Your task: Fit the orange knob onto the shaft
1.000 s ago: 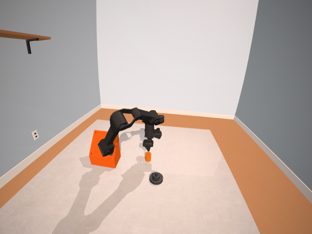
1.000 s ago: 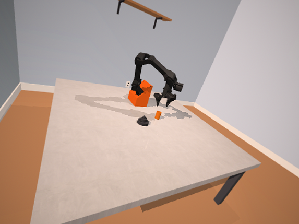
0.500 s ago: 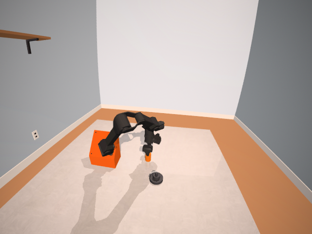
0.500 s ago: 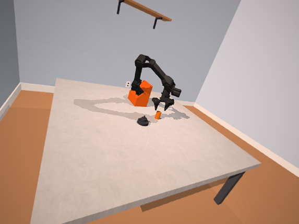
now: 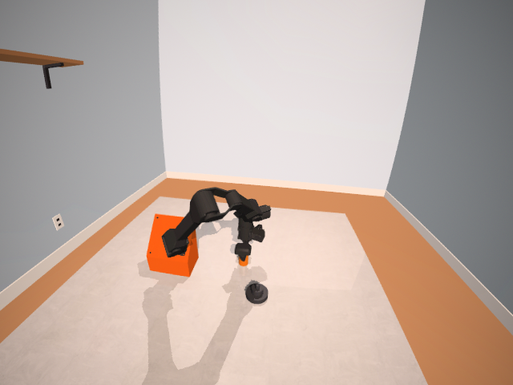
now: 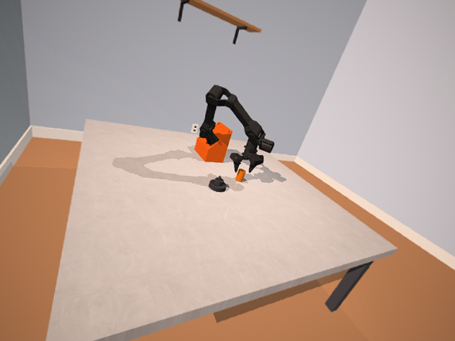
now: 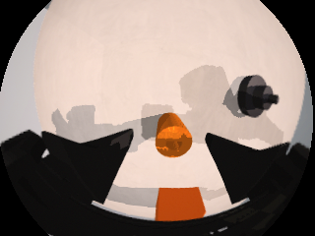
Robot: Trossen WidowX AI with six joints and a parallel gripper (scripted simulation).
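Now: the orange knob 20 mm below my gripper tip. The rest, counted from my gripper tip: shaft: 170 mm to the right, 70 mm ahead, 20 mm below.
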